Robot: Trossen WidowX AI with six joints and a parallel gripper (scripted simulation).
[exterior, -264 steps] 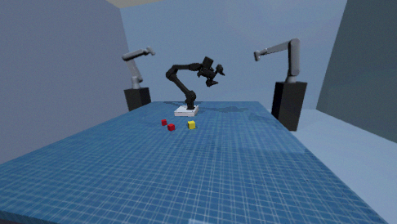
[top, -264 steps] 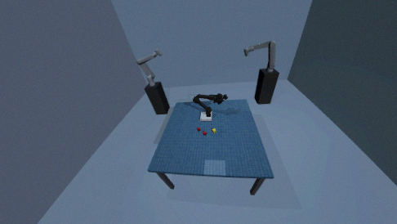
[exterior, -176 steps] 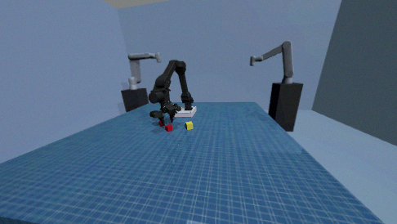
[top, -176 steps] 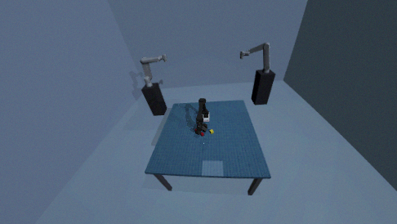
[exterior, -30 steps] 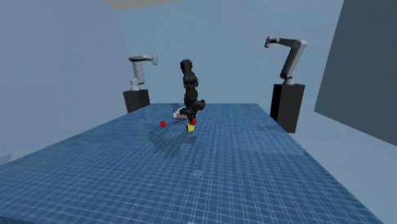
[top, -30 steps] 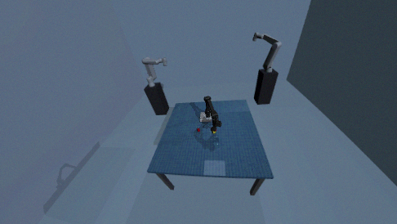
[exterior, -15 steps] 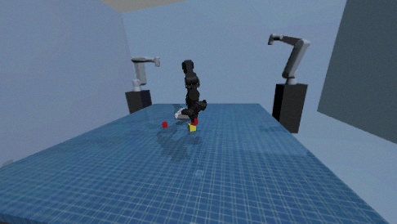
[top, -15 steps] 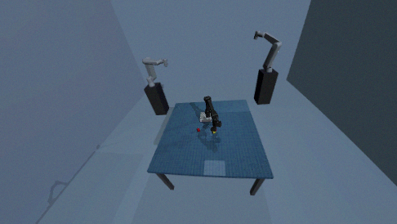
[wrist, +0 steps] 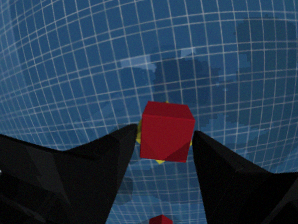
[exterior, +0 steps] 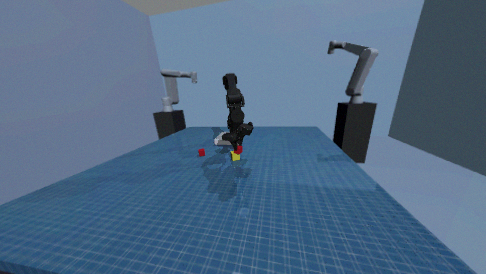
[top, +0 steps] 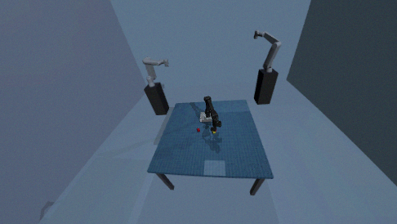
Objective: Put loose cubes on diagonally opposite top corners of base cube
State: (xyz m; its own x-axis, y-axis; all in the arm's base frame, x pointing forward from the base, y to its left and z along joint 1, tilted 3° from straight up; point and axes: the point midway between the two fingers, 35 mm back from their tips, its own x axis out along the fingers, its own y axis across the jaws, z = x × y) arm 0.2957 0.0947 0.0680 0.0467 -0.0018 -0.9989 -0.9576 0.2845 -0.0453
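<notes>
My gripper tip is now 1 cm above the red cube. Round my gripper tip: yellow base cube 1 cm behind, 2 cm to the right, 4 cm below.
</notes>
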